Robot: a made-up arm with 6 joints.
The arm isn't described. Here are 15 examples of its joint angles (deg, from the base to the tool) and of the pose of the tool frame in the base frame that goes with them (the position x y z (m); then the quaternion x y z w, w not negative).
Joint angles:
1: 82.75 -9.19 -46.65 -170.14 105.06 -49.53
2: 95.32 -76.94 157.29 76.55 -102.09 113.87
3: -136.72 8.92 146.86 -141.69 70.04 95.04
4: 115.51 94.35 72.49 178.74 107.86 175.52
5: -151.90 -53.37 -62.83 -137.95 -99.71 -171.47
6: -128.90 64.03 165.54 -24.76 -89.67 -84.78
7: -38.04 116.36 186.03 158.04 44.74 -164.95
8: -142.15 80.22 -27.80 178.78 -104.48 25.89
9: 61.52 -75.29 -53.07 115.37 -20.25 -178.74
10: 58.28 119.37 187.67 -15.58 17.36 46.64
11: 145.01 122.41 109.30 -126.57 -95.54 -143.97
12: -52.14 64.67 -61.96 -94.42 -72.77 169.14
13: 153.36 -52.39 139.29 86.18 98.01 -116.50
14: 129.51 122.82 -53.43 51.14 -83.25 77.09
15: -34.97 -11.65 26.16 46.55 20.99 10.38
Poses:
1: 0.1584 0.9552 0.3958 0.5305 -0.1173 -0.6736 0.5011
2: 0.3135 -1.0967 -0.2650 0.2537 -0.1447 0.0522 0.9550
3: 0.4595 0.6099 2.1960 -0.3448 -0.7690 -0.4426 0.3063
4: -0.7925 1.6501 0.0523 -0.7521 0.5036 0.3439 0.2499
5: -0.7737 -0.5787 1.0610 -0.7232 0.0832 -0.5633 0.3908
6: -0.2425 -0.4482 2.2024 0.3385 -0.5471 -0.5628 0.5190
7: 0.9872 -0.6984 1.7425 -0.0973 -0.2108 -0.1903 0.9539
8: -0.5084 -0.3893 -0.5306 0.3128 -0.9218 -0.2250 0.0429
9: 0.4953 0.7679 1.5004 0.6084 0.0058 0.4109 0.6789
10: 0.5683 0.8857 1.8290 0.1593 -0.6457 0.1624 0.7289
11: -1.6866 0.9646 0.2781 0.5041 -0.6382 0.5818 0.0101
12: 0.1395 0.1639 -0.2652 0.3312 0.2768 0.2890 0.8545
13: 1.2830 -0.8882 0.6351 -0.4540 0.8820 -0.1029 0.0736
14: 0.5712 -0.4236 0.2763 0.2600 -0.2631 0.2868 0.8837
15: 0.9430 -0.5894 2.2792 -0.5737 -0.2847 -0.3227 0.6969
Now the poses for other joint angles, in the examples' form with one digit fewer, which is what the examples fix.
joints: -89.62 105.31 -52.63 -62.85 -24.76 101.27
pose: 0.078 0.659 -0.127 0.746 0.543 0.149 0.356
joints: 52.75 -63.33 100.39 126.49 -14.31 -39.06
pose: -1.103 -1.523 1.206 0.337 -0.623 -0.572 0.414
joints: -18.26 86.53 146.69 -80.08 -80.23 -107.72
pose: 1.332 -0.213 1.881 0.818 0.443 0.203 0.305
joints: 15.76 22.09 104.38 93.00 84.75 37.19
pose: 0.366 0.332 2.518 0.616 0.745 0.223 0.128
